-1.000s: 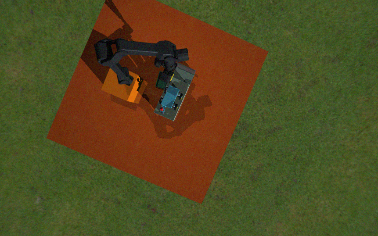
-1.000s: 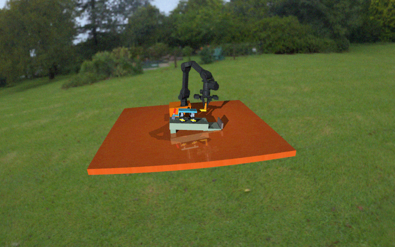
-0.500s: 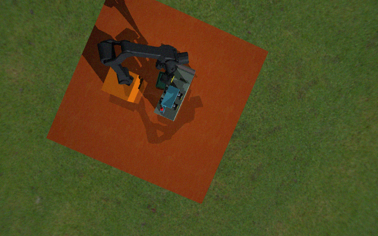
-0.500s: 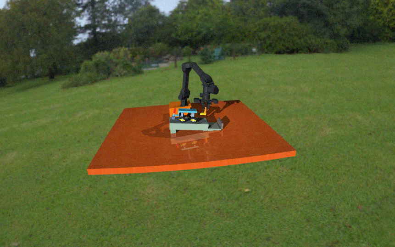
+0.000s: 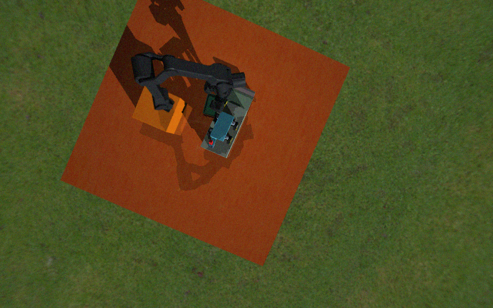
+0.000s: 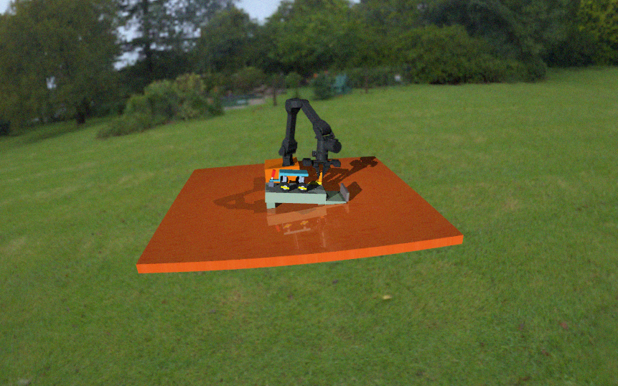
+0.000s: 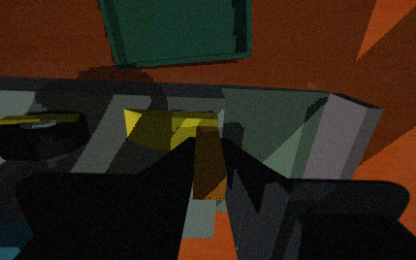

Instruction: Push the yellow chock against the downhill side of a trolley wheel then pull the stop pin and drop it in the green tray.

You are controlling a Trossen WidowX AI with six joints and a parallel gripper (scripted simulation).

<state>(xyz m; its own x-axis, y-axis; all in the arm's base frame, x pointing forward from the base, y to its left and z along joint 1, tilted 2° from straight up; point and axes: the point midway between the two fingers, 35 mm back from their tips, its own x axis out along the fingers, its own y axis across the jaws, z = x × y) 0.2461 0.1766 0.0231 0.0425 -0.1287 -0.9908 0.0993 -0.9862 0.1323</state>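
Now: gripper tip 23 cm to the left of the stop pin, 6 cm short of it and 4 cm below it. Round my gripper tip: yellow chock (2 cm to the right, 1 cm below); grey ramp (13 cm to the right, 7 cm ahead, 4 cm below); green tray (10 cm below, 7 cm behind, 4 cm to the right).
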